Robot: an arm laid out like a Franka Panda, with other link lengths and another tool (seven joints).
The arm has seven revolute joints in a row. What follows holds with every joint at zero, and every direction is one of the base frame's.
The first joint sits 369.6 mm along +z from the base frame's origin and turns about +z.
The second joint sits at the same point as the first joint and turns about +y.
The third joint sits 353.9 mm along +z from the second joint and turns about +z.
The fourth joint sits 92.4 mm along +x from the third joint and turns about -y.
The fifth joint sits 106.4 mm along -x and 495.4 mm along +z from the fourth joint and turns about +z.
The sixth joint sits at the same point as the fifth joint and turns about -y.
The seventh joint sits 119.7 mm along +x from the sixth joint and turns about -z.
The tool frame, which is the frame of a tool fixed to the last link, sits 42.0 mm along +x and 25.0 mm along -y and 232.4 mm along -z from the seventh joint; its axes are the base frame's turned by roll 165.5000, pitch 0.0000 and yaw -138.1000 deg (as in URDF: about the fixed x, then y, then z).
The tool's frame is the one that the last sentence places.
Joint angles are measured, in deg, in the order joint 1, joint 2, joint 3, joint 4, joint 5, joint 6, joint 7. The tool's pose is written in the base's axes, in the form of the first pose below.
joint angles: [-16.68, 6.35, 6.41, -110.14, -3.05, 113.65, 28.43]
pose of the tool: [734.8 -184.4 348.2 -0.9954 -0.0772 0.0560 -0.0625 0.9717 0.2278]
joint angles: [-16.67, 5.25, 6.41, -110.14, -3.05, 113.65, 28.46]
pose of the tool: [735.1 -184.3 362.7 -0.9963 -0.0766 0.0381 -0.0663 0.9730 0.2212]
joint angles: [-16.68, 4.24, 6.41, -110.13, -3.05, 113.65, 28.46]
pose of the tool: [735.1 -184.5 376.2 -0.9969 -0.0762 0.0215 -0.0699 0.9741 0.2151]
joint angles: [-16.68, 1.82, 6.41, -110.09, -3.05, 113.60, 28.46]
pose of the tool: [734.2 -184.2 408.5 -0.9969 -0.0762 -0.0178 -0.0782 0.9766 0.2003]
